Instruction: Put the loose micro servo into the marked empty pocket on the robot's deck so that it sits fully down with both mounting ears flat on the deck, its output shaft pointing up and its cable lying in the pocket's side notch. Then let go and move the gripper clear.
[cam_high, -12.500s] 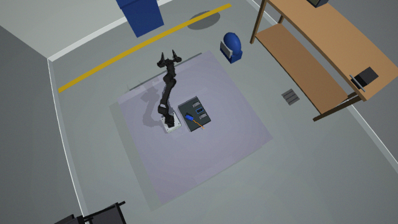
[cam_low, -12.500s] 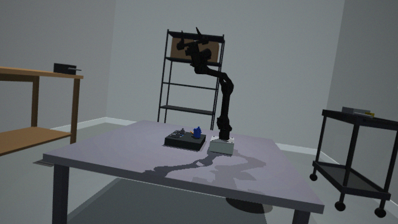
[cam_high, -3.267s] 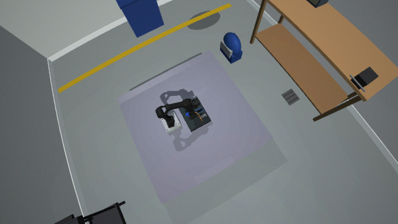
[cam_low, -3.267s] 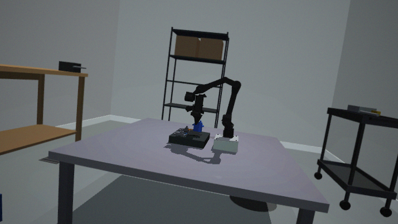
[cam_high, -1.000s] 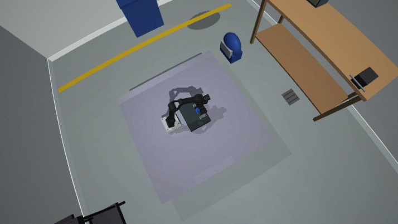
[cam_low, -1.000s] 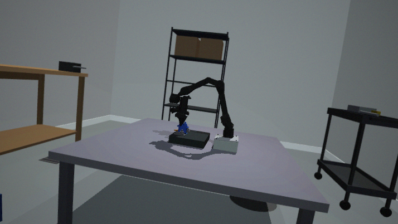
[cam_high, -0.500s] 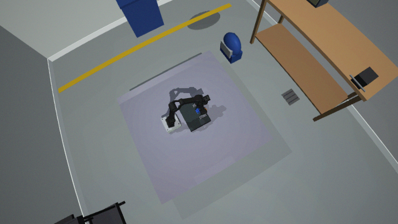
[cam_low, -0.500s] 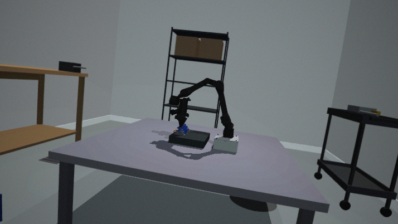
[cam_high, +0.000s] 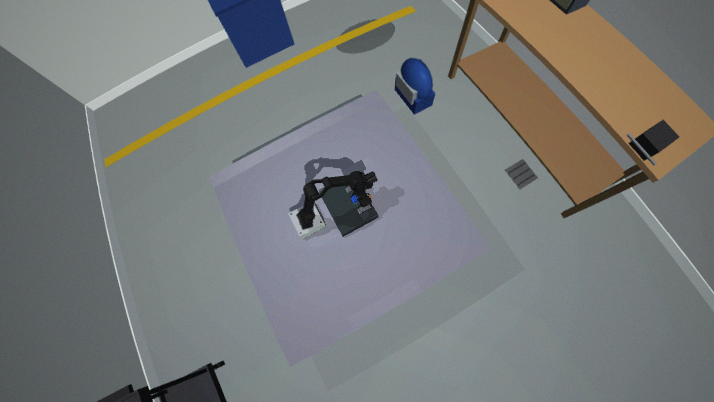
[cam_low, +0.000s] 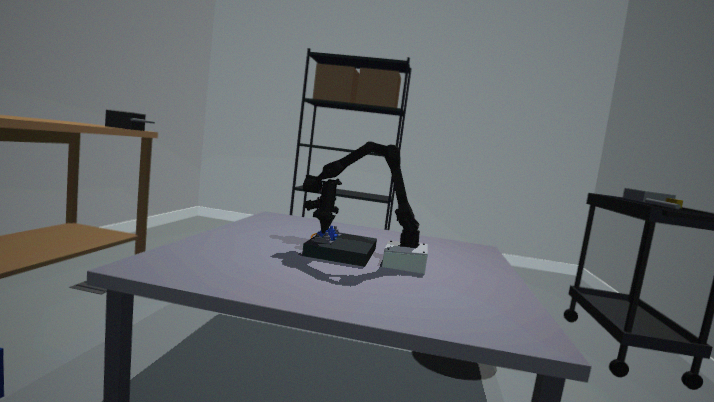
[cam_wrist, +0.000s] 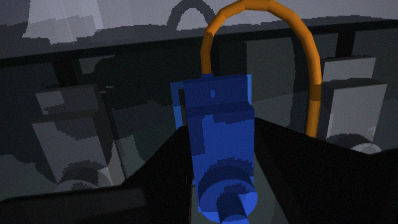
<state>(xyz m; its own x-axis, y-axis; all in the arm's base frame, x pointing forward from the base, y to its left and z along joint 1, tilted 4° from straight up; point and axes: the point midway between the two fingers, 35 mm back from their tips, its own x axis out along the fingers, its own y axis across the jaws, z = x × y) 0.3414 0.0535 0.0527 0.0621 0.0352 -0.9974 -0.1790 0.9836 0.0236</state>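
My gripper tip is now 12 cm past the dark robot deck, 2 cm to the left of it and 4 cm above it.
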